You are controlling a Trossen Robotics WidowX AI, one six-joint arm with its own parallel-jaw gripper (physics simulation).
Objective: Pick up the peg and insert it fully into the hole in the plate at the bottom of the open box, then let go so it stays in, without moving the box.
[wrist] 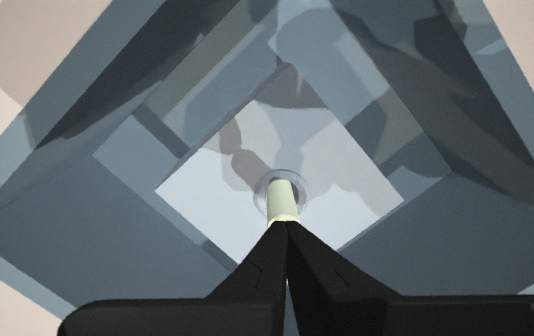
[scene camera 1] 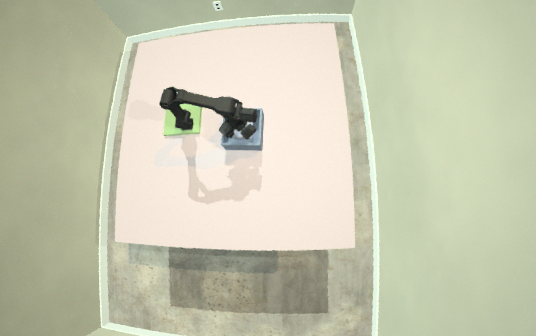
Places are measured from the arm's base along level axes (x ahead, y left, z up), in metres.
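Pixels of known places: gripper, fingertip midpoint: (wrist: 284,231) (scene camera 1: 241,126); arm's base, origin of the base link: (scene camera 1: 187,124).
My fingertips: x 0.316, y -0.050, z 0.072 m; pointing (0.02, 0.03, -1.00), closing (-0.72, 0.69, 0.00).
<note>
Ahead of a thing's pixels: the offset from my fingertips to its middle. Level surfaces: height alone.
The pale yellow-green peg {dy +0.003, dx +0.002, dz -0.048 m} (wrist: 282,200) stands roughly upright in the ringed hole in the plate {dy +0.004, dx +0.001, dz -0.062 m} (wrist: 205,195) in the wrist view, with its upper part out of the hole. The light grey plate lies at the bottom of the open blue box {dy +0.004, dx +0.001, dz -0.047 m} (wrist: 50,235) (scene camera 1: 243,146). My gripper (wrist: 284,231) is shut with its fingertips together and nothing between them. The tips overlap the near end of the peg in the view; whether they touch it cannot be told. In the scene view the arm covers much of the box, and the peg does not show there.
A green square pad (scene camera 1: 195,125) lies under the arm's base, to the left of the box. The box stands on a pale pink table top {dz -0.096 m} (scene camera 1: 300,200). The box's walls rise around the plate on all sides. The arm reaches across from the pad to the box.
</note>
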